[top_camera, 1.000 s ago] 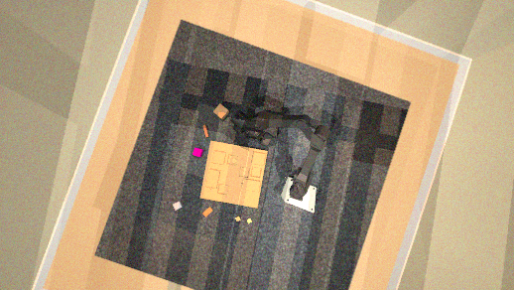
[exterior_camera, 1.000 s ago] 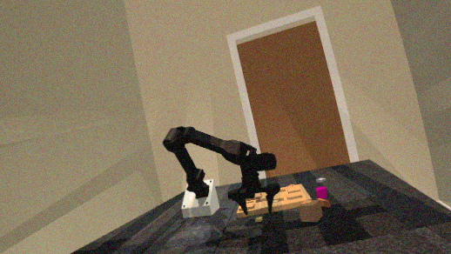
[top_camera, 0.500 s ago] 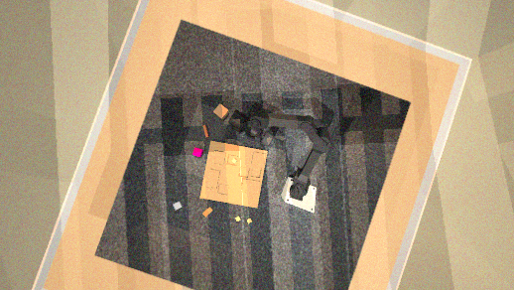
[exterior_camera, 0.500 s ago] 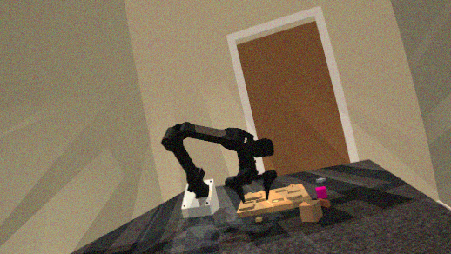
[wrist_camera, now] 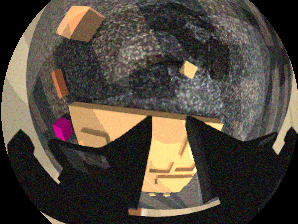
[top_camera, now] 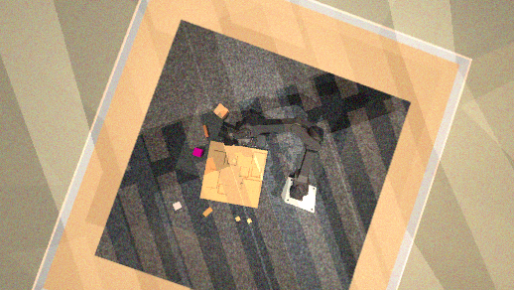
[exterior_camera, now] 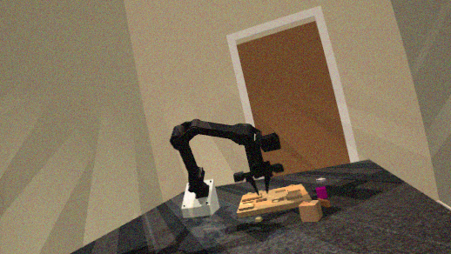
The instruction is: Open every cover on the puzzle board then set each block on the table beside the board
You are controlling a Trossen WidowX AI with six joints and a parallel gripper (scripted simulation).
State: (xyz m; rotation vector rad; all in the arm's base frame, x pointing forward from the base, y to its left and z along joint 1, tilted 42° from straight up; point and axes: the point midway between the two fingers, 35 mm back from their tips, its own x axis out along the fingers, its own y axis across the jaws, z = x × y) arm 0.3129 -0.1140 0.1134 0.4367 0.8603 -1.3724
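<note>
The tan wooden puzzle board is 10 mm ahead of my gripper tip, 160 mm to the left of it and 60 mm below it. From my gripper tip the other things lie so: tan cube: 170 mm ahead, 100 mm to the right, 50 mm below; magenta block: 210 mm ahead, 130 mm to the left, 60 mm below; orange block: 210 mm ahead, 20 mm to the left, 70 mm below.
</note>
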